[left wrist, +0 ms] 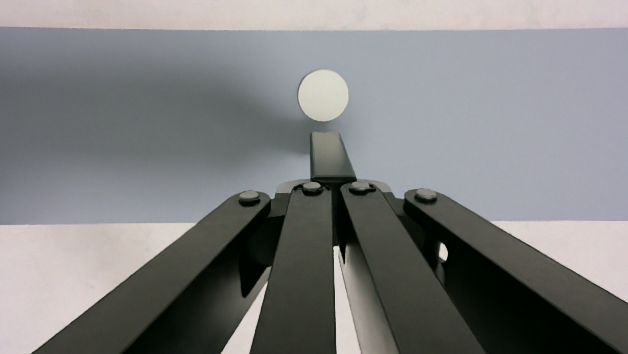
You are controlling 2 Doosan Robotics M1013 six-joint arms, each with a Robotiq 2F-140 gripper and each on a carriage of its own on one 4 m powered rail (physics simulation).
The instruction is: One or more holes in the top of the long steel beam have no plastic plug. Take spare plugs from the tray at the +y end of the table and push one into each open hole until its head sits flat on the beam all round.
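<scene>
A plug (323, 95) with a round, off-white head sits in the top of the long blue-grey steel beam (475, 125). The head shows as a full disc, with a thin darker edge along its left side. From above, I cannot tell whether it touches the beam all round. My left gripper (324, 156) is shut and empty, with its fingertips together. The tips show just below the plug head in the view, apart from it. The plug's stem and the hole under the head are hidden. No open hole shows on this stretch of beam. The tray and my right gripper do not show.
The beam runs across the whole view from left to right. A pale, off-white surface (100, 285) shows along both long edges of the beam. A soft dark shadow lies on the beam to the left of the plug.
</scene>
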